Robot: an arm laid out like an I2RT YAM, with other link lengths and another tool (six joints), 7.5 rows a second.
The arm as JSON. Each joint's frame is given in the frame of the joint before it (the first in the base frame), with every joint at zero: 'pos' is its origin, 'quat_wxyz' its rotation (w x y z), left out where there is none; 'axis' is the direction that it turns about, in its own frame. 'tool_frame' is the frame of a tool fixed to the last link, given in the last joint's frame.
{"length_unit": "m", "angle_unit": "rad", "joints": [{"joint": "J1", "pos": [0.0, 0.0, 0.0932], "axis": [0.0, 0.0, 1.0]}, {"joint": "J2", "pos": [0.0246, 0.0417, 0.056], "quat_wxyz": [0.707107, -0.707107, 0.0, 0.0], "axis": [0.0, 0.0, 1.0]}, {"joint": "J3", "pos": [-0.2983, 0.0, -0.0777], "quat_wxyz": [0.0, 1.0, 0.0, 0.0], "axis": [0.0, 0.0, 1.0]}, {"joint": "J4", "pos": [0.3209, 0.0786, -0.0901], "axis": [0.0, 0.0, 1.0]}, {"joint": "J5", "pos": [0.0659, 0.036, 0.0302], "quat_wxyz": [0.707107, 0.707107, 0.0, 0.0], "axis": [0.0, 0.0, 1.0]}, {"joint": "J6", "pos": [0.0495, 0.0, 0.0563], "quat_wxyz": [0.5, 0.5, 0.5, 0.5], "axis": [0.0, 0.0, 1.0]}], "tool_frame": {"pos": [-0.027, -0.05, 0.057], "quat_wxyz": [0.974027, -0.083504, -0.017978, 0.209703]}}
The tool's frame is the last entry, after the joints.
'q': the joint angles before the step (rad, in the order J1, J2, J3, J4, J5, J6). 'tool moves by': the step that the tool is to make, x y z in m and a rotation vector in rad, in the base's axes. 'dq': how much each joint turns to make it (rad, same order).
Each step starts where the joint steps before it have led.
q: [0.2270 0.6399 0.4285 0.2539 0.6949 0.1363]
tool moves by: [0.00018 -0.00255 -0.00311 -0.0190 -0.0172 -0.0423]
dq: [0.0000 0.0107 -0.0204 0.0653 0.0409 -0.0329]
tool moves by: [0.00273 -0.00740 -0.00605 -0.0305 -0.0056 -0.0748]
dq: [-0.0167 0.0262 -0.0227 0.0824 0.0549 -0.0502]
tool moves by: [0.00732 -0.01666 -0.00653 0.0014 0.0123 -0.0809]
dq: [-0.0547 0.0427 -0.0004 0.0303 0.0264 0.0013]
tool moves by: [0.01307 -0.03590 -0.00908 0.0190 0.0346 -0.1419]
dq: [-0.1161 0.0827 0.0245 0.0033 0.0273 0.0303]
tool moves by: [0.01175 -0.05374 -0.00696 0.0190 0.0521 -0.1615]
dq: [-0.1742 0.0984 0.0495 -0.0224 -0.0126 0.0248]
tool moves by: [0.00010 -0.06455 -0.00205 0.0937 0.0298 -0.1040]
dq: [-0.2091 0.0716 0.0813 -0.1337 -0.1123 0.1038]
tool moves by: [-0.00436 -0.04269 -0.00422 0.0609 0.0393 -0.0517]
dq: [-0.1378 0.0518 0.0534 -0.0803 -0.0921 0.0292]
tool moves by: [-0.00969 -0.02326 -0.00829 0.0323 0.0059 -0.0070]
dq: [-0.0925 0.0105 -0.0051 -0.0082 -0.0890 0.0043]
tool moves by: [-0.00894 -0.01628 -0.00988 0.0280 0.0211 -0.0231]
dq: [-0.0614 0.0115 -0.0057 -0.0163 -0.0399 0.0004]
